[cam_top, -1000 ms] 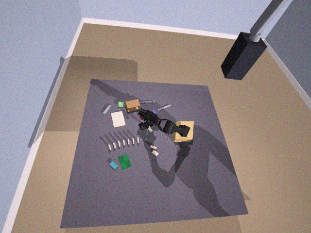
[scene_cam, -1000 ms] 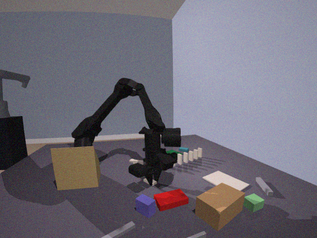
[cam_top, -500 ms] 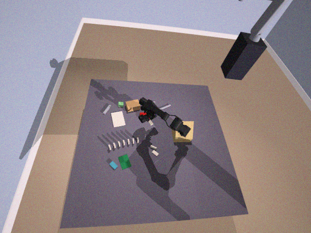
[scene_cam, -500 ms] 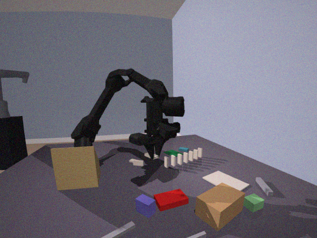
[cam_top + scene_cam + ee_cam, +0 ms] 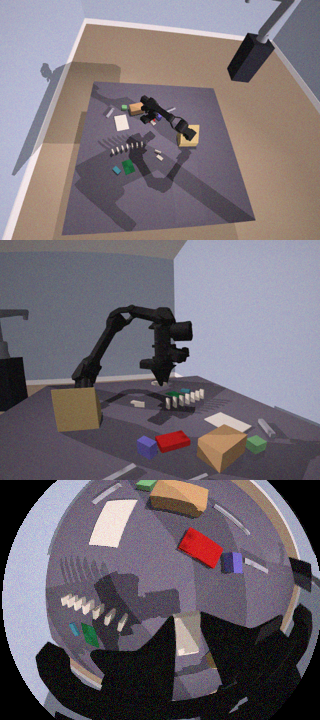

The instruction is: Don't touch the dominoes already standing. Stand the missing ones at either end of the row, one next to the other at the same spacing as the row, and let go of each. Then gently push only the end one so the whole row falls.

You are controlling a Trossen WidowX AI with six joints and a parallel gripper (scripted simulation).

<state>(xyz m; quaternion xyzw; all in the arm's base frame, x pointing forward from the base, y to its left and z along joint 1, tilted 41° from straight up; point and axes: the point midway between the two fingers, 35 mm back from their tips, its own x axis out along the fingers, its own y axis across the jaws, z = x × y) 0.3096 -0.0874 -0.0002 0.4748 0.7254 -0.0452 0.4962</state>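
My gripper tip is 15 cm above the red block and 12 cm to the left of it. Also, from my gripper tip: orange box (21 cm to the right, 13 cm below, 12 cm ahead); then white sheet (24 cm ahead, 16 cm below, 6 cm to the right); then purple cube (14 cm to the right, 14 cm below, 8 cm behind).
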